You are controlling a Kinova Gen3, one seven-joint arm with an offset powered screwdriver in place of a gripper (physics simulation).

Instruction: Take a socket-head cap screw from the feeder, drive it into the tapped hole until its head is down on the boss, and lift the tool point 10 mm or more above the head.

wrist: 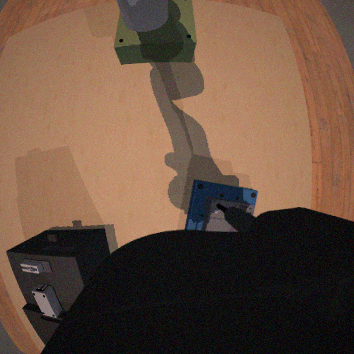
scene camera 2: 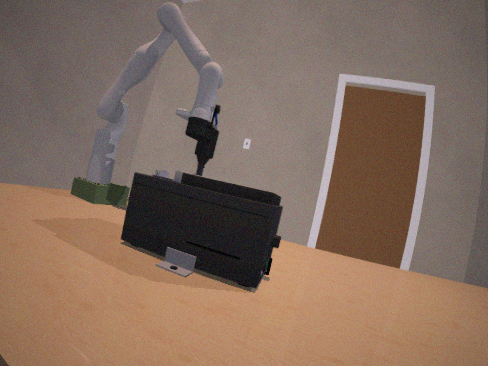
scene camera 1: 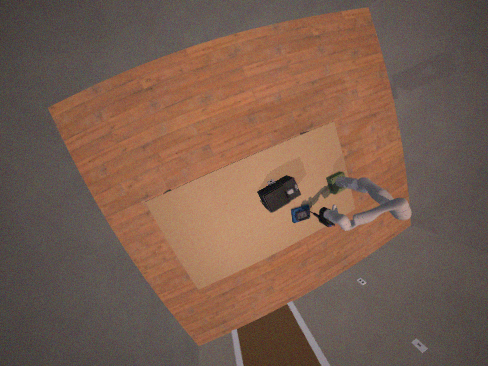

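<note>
The black feeder is a box with small light fittings on it. The blue plate lies beside the feeder and carries the grey boss block. My screwdriver points down, and its dark tip is over the grey block in the wrist view. In scene camera 2 the tip is hidden behind the feeder. Whether the tip touches the block, and whether a screw is on it or in the tapped hole, is too small to tell. The tool's black body hides part of the block in the wrist view.
The arm's green base block stands on the tan table top. A small grey bracket stands at the feeder's side. The arm's shadow stretches from the base towards the blue plate.
</note>
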